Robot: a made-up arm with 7 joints.
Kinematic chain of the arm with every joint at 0, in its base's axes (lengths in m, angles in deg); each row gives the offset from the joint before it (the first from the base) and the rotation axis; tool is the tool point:
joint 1: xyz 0 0 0.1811 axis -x
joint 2: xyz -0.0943 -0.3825 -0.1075 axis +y
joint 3: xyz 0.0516 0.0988 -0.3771 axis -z
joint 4: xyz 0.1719 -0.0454 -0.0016 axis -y
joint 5: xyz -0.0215 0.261 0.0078 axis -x
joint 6: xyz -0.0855 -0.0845 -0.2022 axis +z
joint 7: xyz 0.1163 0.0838 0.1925 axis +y
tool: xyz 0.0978 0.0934 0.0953
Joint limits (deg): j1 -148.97..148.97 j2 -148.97..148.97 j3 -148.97..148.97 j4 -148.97..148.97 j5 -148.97..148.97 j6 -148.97..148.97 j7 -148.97..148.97
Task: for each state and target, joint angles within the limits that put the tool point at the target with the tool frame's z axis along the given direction. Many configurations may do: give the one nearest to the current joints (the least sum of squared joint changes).
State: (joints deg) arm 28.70 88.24 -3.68 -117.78 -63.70 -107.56 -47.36
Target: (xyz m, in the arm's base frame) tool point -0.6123 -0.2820 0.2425 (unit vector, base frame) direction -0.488 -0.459 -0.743
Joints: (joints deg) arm 38.21 111.54 0.80 -110.34 -38.85 -72.82 -46.78
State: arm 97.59 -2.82 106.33 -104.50 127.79 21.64 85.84
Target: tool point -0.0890 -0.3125 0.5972 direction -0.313 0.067 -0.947
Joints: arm 86.96 18.66 97.91 -110.01 121.87 67.18 86.23
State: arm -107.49 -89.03 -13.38 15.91 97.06 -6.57 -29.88
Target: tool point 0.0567 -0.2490 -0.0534 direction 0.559 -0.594 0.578
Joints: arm -140.75 -116.85 2.54 23.51 90.74 -28.48 -35.44
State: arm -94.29 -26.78 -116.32 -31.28 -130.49 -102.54 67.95
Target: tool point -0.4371 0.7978 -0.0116 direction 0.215 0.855 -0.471
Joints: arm -99.40 -5.94 -103.85 -35.49 -128.91 -93.52 51.95
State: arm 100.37 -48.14 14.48 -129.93 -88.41 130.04 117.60
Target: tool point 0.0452 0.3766 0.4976 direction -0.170 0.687 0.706
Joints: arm 87.47 -76.94 50.97 -124.46 -97.32 144.42 99.35
